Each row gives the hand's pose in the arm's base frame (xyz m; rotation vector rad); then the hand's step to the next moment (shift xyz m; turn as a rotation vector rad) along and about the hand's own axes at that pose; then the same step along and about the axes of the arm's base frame.
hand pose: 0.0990 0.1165 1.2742 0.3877 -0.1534 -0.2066
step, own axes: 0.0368 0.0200 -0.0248 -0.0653 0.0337 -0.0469
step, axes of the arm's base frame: 0.0436 0.0186 -0.0109 -0.0487 0.0622 -0.0369
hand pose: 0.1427 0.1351 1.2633 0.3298 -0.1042 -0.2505
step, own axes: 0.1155 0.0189 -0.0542 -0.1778 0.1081 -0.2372
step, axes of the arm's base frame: 0.1233 0.0039 -0.0377 -0.1133 0.2180 -0.1980
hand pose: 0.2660 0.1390 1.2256 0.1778 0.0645 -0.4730
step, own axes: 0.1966 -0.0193 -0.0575 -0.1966 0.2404 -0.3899
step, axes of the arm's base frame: 0.1646 -0.0942 -0.0797 -0.0725 0.3705 -0.3255
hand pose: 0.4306 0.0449 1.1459 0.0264 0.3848 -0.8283
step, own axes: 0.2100 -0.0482 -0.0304 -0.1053 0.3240 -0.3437
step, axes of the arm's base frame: 0.0837 -0.1773 -0.0944 0.0586 0.3543 -0.3244
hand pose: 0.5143 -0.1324 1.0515 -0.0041 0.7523 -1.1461
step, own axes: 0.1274 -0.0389 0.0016 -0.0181 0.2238 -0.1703
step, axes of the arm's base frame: -0.0057 -0.1222 -0.0526 0.0876 0.1754 -0.2024
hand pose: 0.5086 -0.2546 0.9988 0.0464 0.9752 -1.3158
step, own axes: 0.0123 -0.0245 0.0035 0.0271 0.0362 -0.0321
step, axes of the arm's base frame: -0.0189 -0.0191 0.0064 0.0096 0.0073 -0.0541
